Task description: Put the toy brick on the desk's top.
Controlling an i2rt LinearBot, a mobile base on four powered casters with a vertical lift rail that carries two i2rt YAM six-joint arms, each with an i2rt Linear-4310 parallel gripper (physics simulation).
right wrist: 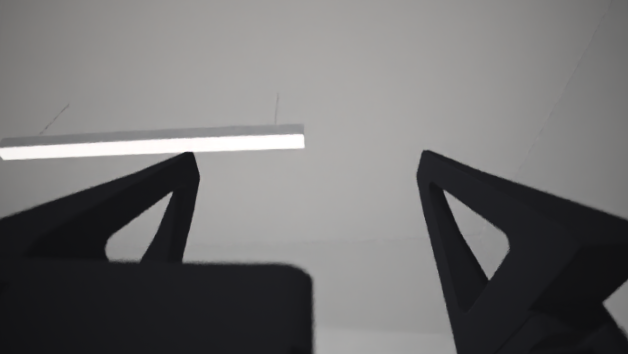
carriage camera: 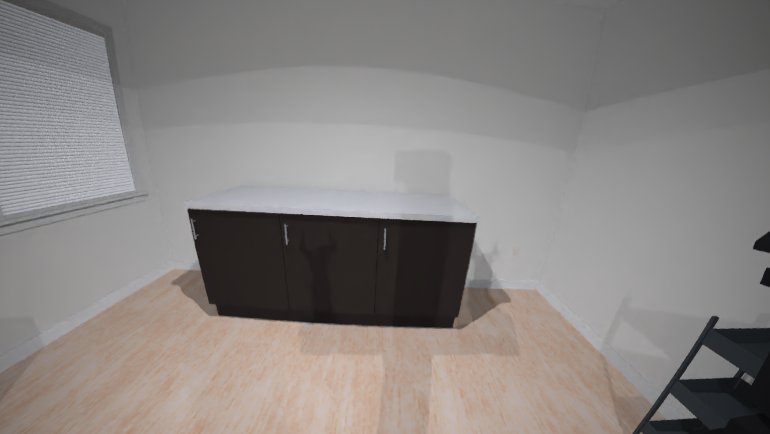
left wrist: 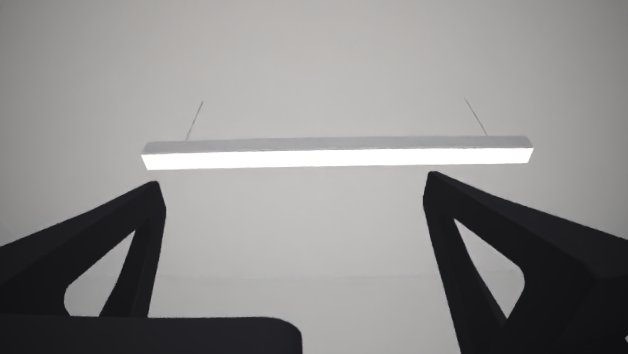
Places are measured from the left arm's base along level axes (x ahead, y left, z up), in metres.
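Pixels of known places: left gripper, fingertip midpoint: (left wrist: 294, 191); right gripper, fingertip midpoint: (right wrist: 308, 163).
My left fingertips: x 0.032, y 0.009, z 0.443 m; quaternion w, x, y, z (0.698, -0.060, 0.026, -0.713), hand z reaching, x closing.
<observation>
Behind a point stands the place of what it marks.
The toy brick does not show in any of the views. No plain desk shows either; in the carriage camera a low dark brown cabinet with three doors stands against the back wall, and its white top (carriage camera: 334, 202) {x 1.361, y -0.076, z 0.059 m} looks bare. My left gripper (left wrist: 294, 191) {x 0.032, y 0.009, z 0.443 m} is open and empty, with its fingers wide apart against the ceiling. My right gripper (right wrist: 308, 163) {x 0.028, y -0.692, z 0.440 m} is open and empty too, also facing the ceiling. Neither gripper is near the cabinet in these views.
A dark shelf rack (carriage camera: 678, 372) {x 0.442, y -1.593, z -0.348 m} with sloping side posts stands at the lower right, cut off by the picture edge. A window with blinds (carriage camera: 59, 113) {x 1.365, y 1.756, z 0.586 m} is on the left wall. A long ceiling lamp (left wrist: 337, 157) {x 0.647, y -0.087, z 1.227 m} (right wrist: 155, 145) {x 0.640, y -0.160, z 1.227 m} hangs above both grippers.
</observation>
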